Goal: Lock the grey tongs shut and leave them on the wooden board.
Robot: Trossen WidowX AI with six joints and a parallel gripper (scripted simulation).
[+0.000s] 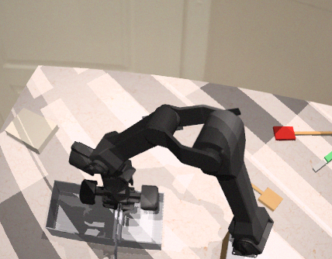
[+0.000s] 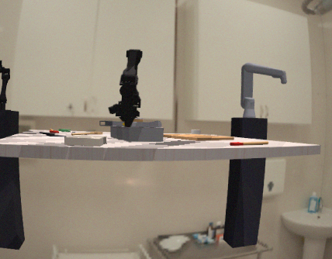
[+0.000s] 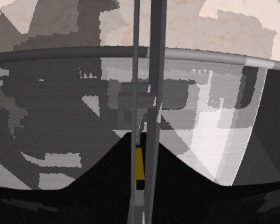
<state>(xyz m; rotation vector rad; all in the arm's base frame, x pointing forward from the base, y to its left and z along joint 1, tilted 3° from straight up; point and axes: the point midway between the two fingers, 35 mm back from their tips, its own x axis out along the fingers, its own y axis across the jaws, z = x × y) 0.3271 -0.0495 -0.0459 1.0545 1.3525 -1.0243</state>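
Right now the grey roasting tin is 40 mm ahead of my gripper tip and 40 mm to the left of it. Also, from my gripper tip: cream block: 410 mm ahead, 170 mm to the right, 20 mm below; then black spatula: 80 mm behind, 380 mm to the right, 30 mm below; then wooden board: 150 mm behind, 380 mm to the left, 20 mm below.
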